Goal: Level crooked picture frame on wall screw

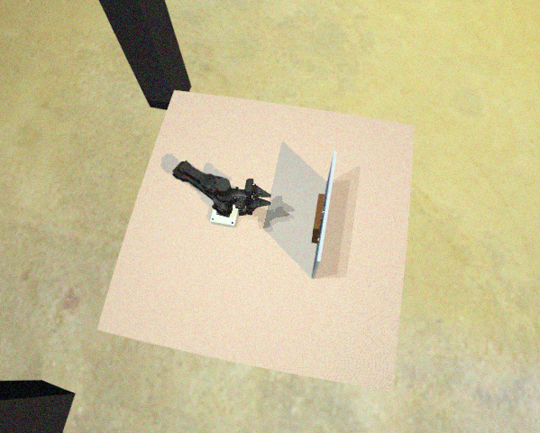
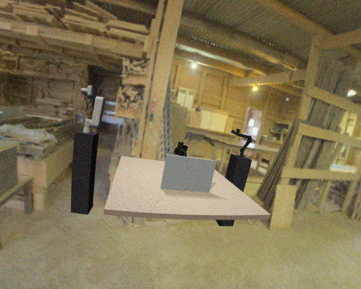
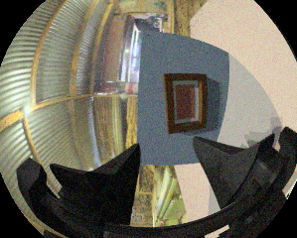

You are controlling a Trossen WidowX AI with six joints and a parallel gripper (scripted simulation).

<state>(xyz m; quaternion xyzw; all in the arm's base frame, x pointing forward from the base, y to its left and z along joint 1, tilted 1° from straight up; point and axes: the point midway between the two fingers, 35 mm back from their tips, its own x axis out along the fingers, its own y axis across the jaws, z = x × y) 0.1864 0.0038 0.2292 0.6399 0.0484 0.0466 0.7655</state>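
The picture frame lies 21 cm ahead of my gripper tip and 9 cm below it. The rest, counted from my gripper tip: wall panel: 22 cm ahead, 11 cm below, 2 cm to the left.
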